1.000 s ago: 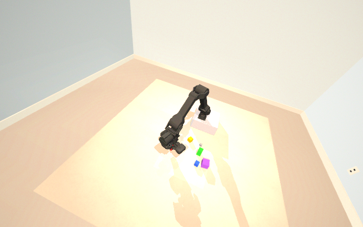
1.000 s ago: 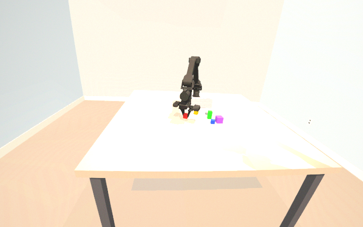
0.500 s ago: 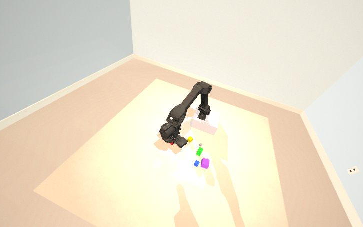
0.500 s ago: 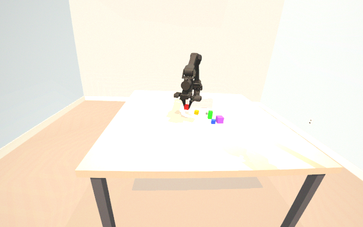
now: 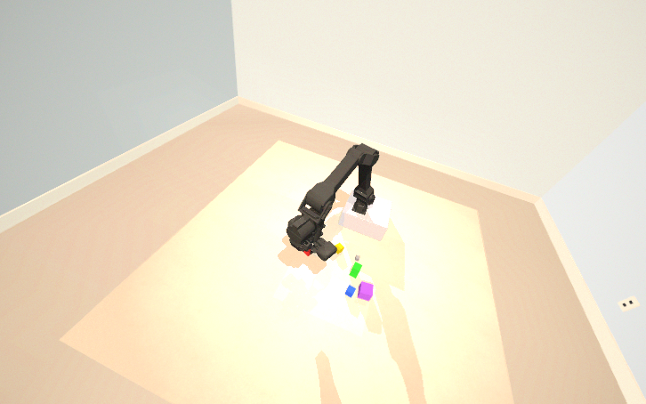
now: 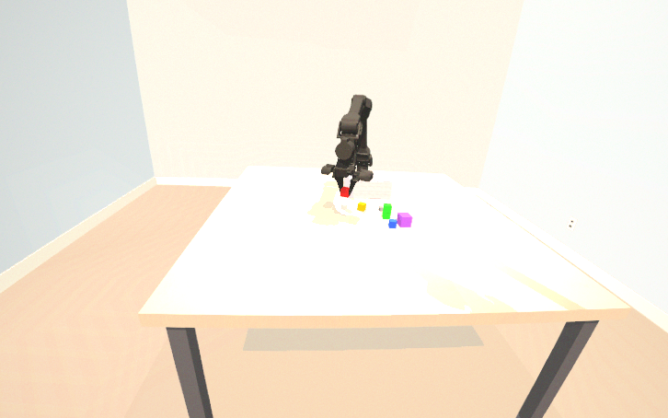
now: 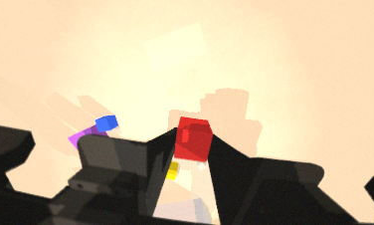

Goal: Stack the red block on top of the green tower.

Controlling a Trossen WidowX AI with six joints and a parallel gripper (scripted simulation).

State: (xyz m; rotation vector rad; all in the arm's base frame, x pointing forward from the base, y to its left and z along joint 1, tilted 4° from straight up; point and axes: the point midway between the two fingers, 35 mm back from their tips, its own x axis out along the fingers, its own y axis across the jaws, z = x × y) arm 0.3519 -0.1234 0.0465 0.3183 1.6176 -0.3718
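The small grey piece lies 140 mm behind my gripper tip, 190 mm to the left of it and 120 mm below it. Also, from my gripper tip: red block 10 mm above; yellow cube 140 mm behind, 100 mm to the left, 110 mm below; blue cube 20 mm ahead, 190 mm to the left, 110 mm below.
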